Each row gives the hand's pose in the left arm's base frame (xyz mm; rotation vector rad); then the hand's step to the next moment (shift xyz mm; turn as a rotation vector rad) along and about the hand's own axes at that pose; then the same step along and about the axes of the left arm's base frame.
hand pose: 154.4 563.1 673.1 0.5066 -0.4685 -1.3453
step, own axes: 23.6 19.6 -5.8 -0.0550 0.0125 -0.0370
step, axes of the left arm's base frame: 22.8 -19.9 7.7 0.0227 0.0589 -0.0239
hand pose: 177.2 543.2 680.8 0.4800 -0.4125 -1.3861
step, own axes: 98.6 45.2 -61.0 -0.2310 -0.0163 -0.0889
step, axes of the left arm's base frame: 84.5 -87.4 -26.4 0.0021 0.2339 -0.0826
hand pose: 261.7 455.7 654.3 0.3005 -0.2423 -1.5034
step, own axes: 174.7 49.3 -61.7 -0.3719 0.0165 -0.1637
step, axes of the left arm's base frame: 76.9 -169.5 -46.0 0.0506 0.3793 -0.1377
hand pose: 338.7 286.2 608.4 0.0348 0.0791 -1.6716
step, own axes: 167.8 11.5 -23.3 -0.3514 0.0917 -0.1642
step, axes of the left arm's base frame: -6.3 -166.0 -35.3 0.1232 0.3514 -0.1420
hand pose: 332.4 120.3 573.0 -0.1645 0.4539 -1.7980
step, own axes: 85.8 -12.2 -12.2 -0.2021 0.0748 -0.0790
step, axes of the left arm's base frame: -38.9 -76.5 -17.0 0.0959 0.1941 -0.0761
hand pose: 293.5 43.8 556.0 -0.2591 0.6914 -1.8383
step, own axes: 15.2 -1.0 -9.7 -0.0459 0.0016 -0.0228
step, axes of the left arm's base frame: -11.2 -10.4 -9.5 0.0073 0.0492 -0.0124
